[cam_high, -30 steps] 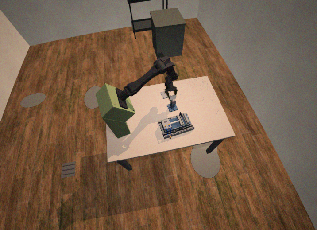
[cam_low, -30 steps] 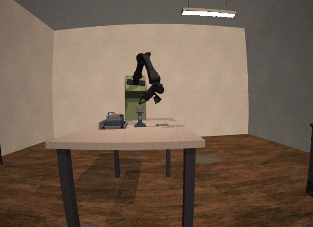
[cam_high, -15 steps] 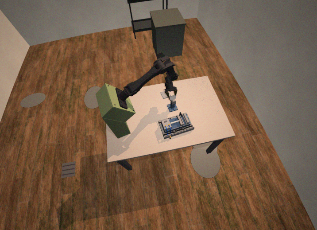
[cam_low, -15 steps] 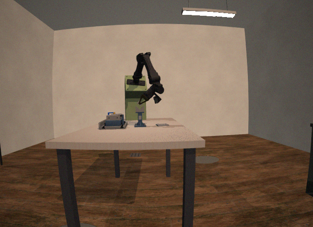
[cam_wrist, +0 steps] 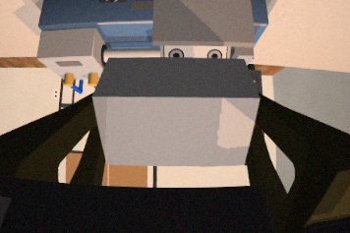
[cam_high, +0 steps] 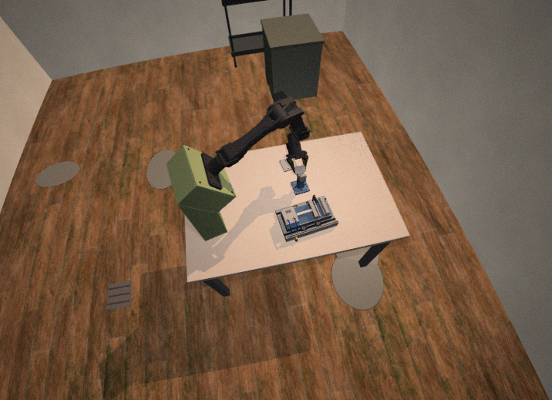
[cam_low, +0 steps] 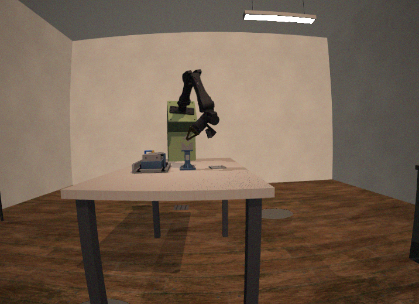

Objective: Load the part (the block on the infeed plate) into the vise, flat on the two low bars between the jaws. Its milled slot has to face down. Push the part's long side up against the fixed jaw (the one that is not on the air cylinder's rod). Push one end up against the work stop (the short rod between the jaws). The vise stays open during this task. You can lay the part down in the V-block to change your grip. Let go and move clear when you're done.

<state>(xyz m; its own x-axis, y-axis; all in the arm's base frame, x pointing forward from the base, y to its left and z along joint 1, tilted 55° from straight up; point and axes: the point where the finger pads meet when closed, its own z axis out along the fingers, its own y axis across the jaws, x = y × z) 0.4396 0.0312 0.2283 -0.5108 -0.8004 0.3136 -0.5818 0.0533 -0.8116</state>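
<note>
Right now the part is right at my hand. Round my hand: moving jaw 200 mm to the right, 100 mm below, 30 mm ahead; dark work stop rod 150 mm to the right, 90 mm below, 50 mm ahead; grey jaw 200 mm to the right, 100 mm below, 90 mm ahead.
</note>
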